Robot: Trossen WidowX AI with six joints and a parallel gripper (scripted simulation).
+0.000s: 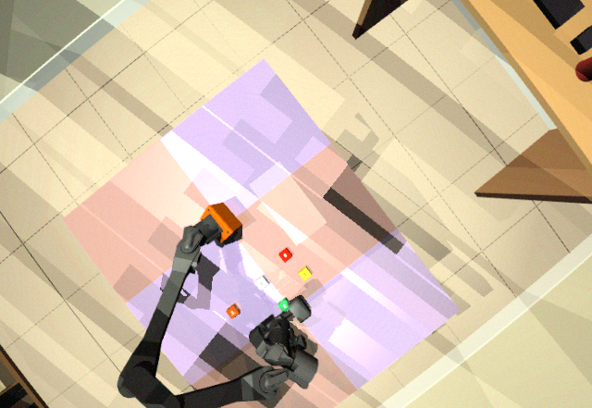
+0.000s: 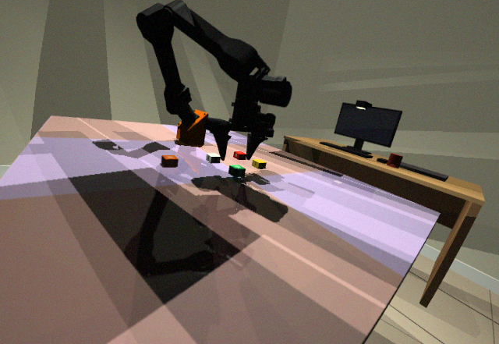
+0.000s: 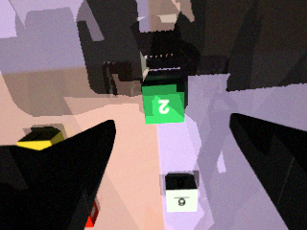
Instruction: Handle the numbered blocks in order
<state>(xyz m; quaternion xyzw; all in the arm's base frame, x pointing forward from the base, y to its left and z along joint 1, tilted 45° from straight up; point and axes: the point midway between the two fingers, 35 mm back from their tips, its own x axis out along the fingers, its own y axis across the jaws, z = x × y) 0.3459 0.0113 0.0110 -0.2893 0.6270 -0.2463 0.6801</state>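
Now: the green block 3 cm below my gripper tip and 1 cm ahead of it. Round my gripper tip: red block (13 cm behind, 11 cm to the left, 3 cm below); then yellow block (12 cm to the left, 4 cm behind, 3 cm below); then white block (10 cm behind, 3 cm below, 1 cm to the right).
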